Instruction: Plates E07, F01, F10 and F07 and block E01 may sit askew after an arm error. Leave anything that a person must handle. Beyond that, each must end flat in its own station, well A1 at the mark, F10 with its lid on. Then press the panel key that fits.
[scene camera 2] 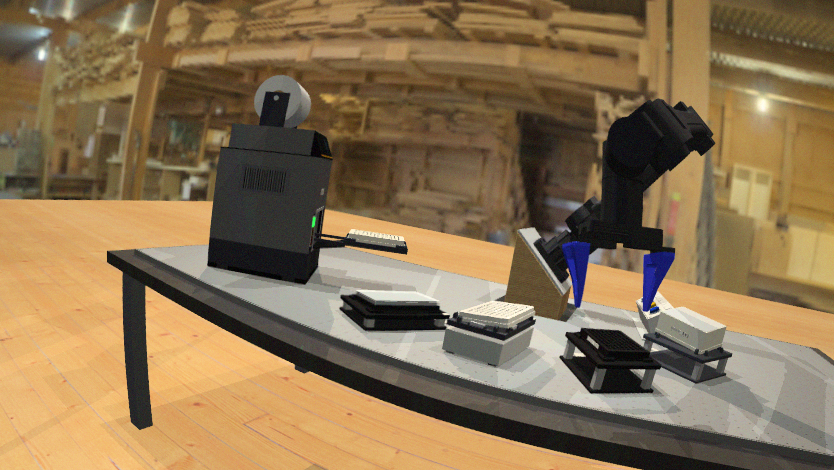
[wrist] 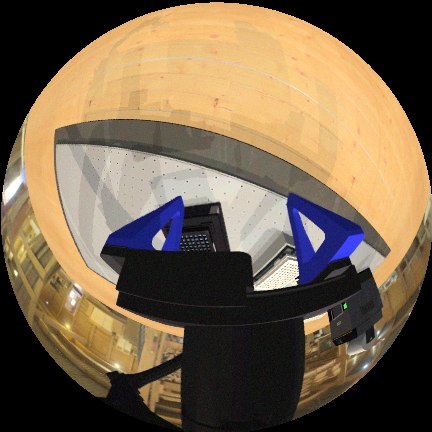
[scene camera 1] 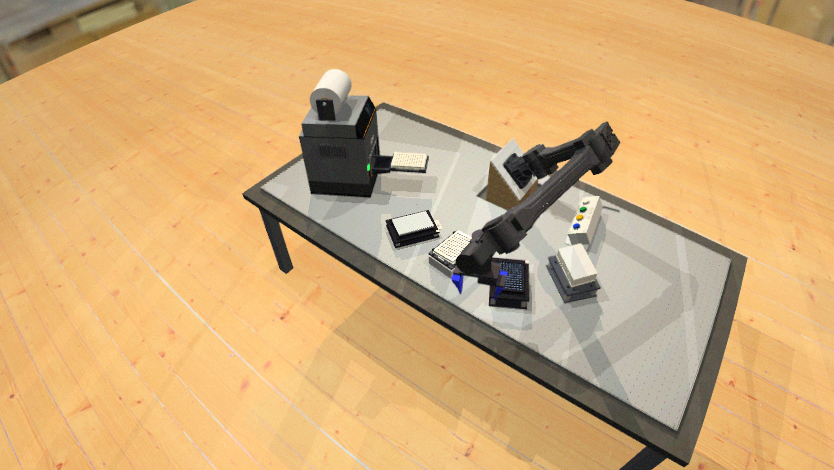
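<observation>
My gripper (scene camera 1: 478, 293) (scene camera 2: 612, 308) (wrist: 236, 198) is open and empty, above and between the black plate and the plate on the grey block. The black plate (scene camera 1: 514, 275) (scene camera 2: 623, 341) (wrist: 196, 241) sits on a raised black station, looking slightly askew in scene camera 2. A cream plate (scene camera 1: 452, 246) (scene camera 2: 496, 312) (wrist: 281, 272) sits on a grey block station, partly hidden by the arm. A white-topped plate (scene camera 1: 414, 223) (scene camera 2: 396, 297) lies on a low black station. Another cream plate (scene camera 1: 409, 160) (scene camera 2: 376, 235) rests on the machine's tray. A white block (scene camera 1: 577, 264) (scene camera 2: 691, 329) looks tilted on its grey stand. Labels are unreadable.
The key panel (scene camera 1: 589, 220) has white, green, yellow and blue keys, behind the white block. A tall dark machine (scene camera 1: 338, 160) (scene camera 2: 265, 204) with a green light and a white roll stands at the left. The arm's wooden wedge base (scene camera 1: 503, 185) (scene camera 2: 534, 280) stands at the back.
</observation>
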